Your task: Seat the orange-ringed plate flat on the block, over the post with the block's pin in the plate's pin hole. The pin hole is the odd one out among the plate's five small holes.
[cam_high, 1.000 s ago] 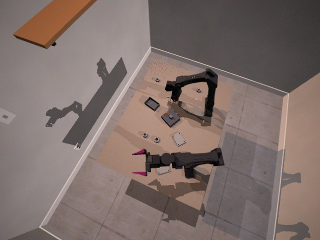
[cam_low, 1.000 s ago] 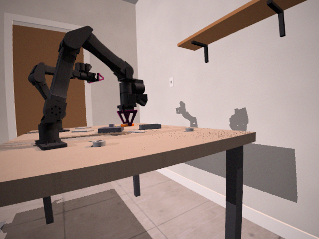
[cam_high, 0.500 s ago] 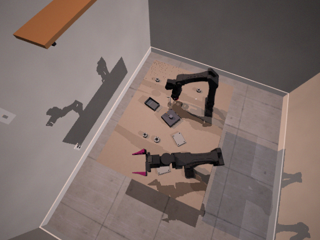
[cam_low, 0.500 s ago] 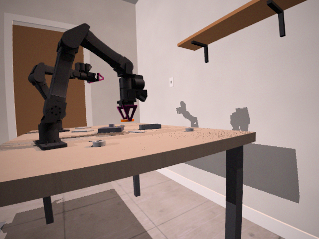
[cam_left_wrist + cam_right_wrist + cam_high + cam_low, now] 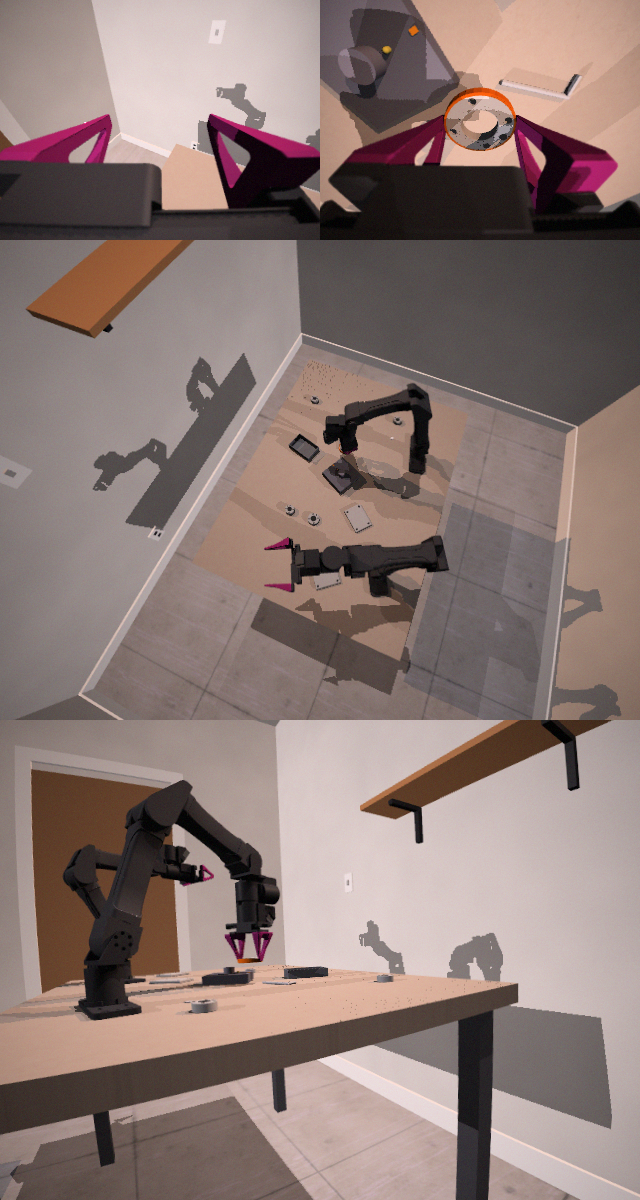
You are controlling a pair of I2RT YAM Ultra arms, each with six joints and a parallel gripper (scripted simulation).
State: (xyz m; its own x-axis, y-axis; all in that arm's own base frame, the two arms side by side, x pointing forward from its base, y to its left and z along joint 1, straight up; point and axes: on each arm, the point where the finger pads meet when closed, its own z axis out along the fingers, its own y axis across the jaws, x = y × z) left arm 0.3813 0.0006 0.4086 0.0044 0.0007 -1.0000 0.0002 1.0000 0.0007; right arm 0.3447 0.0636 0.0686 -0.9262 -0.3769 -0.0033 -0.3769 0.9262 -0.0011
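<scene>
The dark block is 100 mm to the left of my right hand and 50 mm below it. Round my right hand: dark tray 190 mm ahead, 60 mm below, 50 mm to the left; L-shaped metal key 70 mm to the right, 70 mm below, 60 mm ahead.
</scene>
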